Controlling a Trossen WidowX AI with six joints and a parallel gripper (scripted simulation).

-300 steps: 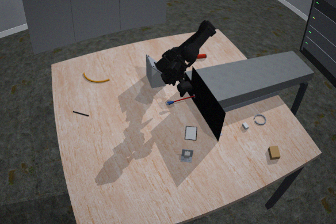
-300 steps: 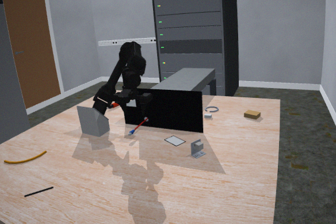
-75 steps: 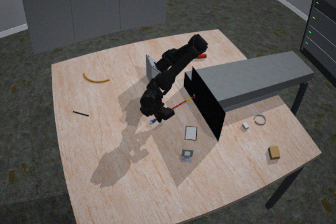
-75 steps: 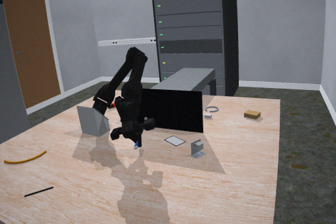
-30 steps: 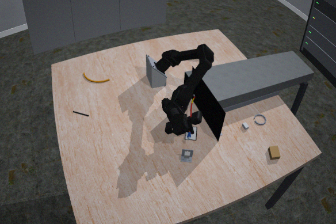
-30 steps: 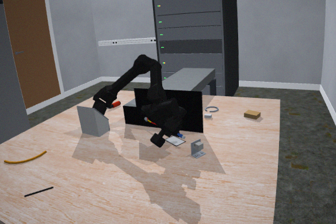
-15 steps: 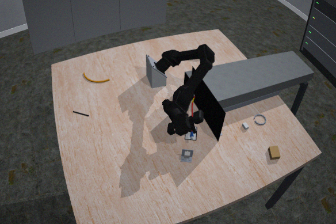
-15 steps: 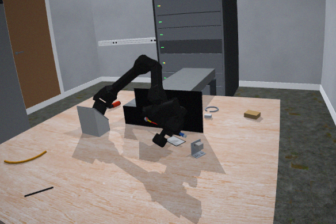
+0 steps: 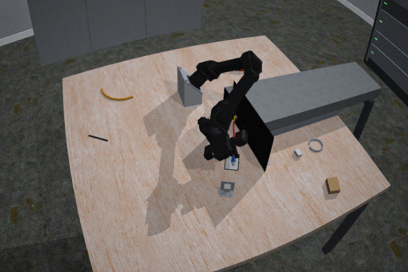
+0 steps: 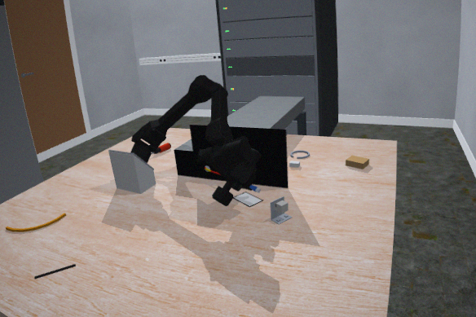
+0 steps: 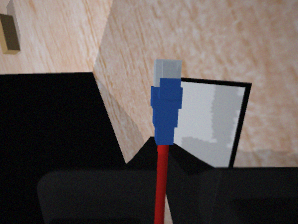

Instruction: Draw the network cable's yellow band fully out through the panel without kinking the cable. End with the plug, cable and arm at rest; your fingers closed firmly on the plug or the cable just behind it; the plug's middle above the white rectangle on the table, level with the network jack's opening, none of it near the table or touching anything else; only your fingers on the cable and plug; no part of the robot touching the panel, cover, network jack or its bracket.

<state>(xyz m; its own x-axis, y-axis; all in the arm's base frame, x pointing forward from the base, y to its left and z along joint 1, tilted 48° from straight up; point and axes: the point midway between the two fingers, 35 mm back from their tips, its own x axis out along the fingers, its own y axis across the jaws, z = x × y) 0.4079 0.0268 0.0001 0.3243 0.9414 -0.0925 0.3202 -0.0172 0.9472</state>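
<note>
The blue plug lies 3 cm ahead of my hand and 1 cm to the right of it. The rest, counted from my hand: white rectangle 5 cm below; then network jack 14 cm ahead, 8 cm to the right, 1 cm below; then white block 7 cm ahead, 28 cm to the left, 5 cm below.
</note>
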